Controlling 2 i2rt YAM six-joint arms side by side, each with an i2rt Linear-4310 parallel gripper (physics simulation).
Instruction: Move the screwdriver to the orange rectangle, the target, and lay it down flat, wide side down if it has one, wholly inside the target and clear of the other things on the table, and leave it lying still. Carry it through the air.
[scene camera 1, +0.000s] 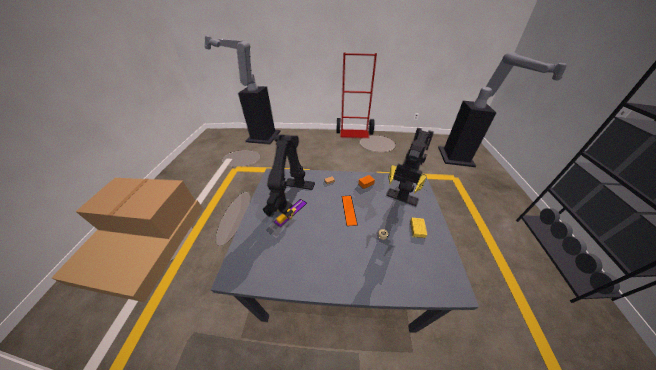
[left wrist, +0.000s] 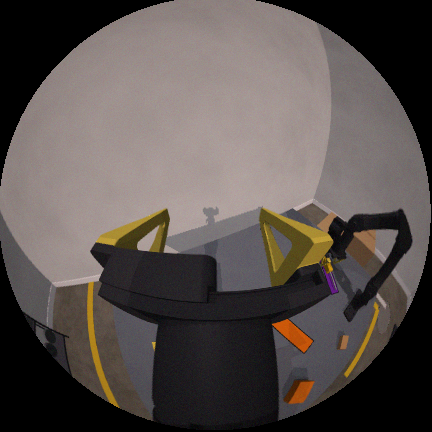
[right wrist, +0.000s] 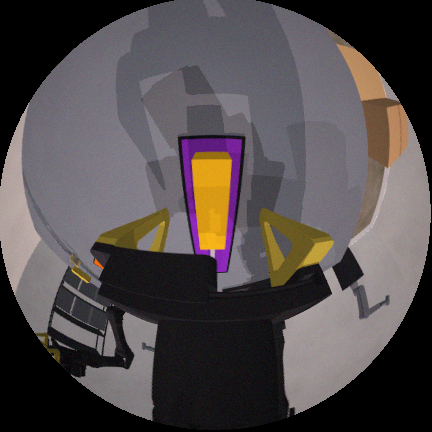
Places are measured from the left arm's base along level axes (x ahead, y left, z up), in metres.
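Pixels of known places: left gripper, fingertip midpoint: (scene camera 1: 402, 187) (left wrist: 213, 212); right gripper, fingertip midpoint: (scene camera 1: 285, 214) (left wrist: 327, 263) (right wrist: 214, 212); left arm's base, origin of the base link: (scene camera 1: 402, 197); right arm's base, origin of the base link: (scene camera 1: 299, 184) (left wrist: 354, 304) (right wrist: 259, 284).
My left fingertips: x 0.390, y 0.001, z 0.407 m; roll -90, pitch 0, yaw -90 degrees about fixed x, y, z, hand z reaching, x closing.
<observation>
For each thing: its middle in the pictures, then the offset to it from my left fingertips. "spot": a spot on its surface instead. Level surfaces: height alone.
- screwdriver, body centre: (right wrist: 211, 239) (left wrist: 329, 271) (scene camera 1: 290, 210) dz -0.393, dx +0.062, dy -0.551 m
- purple rectangle, surface spot: (left wrist: 333, 285) (scene camera 1: 300, 203) spot: dz -0.395, dx -0.015, dy -0.538 m
- orange target rectangle, surface spot: (left wrist: 293, 336) spot: dz -0.406, dx -0.155, dy -0.268 m
- table, its level: dz -0.407 m
- orange block, body centre: (scene camera 1: 366, 181) dz -0.387, dx -0.394, dy -0.256 m
- small tan block, body centre: (left wrist: 342, 342) (scene camera 1: 329, 180) dz -0.397, dx -0.294, dy -0.488 m
- tape roll, body centre: (right wrist: 74, 260) (scene camera 1: 383, 234) dz -0.395, dx -0.052, dy -0.018 m
- yellow block, body centre: (scene camera 1: 418, 227) (right wrist: 80, 273) dz -0.392, dx -0.188, dy +0.142 m
The screwdriver (scene camera 1: 281, 219) (right wrist: 212, 200) has a thick yellow-orange handle and a thin grey shaft. It lies on a purple rectangle (scene camera 1: 301, 204) (left wrist: 332, 285) (right wrist: 237, 165) at the table's left side in scene camera 1. My right gripper (scene camera 1: 286, 216) (right wrist: 214, 212) is open and empty, above the screwdriver, with its fingers apart on either side of the handle's line in the right wrist view. The orange target rectangle (scene camera 1: 349, 211) (left wrist: 293, 336) lies near the middle of the table with no object on it. My left gripper (scene camera 1: 408, 175) (left wrist: 213, 212) is open and empty, raised over the table's back right.
On the table (scene camera 1: 310, 270) are an orange block (scene camera 1: 366, 181) (left wrist: 299, 391) and a small tan block (scene camera 1: 329, 180) (left wrist: 343, 342) behind the target, and a tape roll (scene camera 1: 383, 234) and a yellow block (scene camera 1: 419, 227) to its right. Cardboard boxes (scene camera 1: 127, 205) stand left of the table.
</observation>
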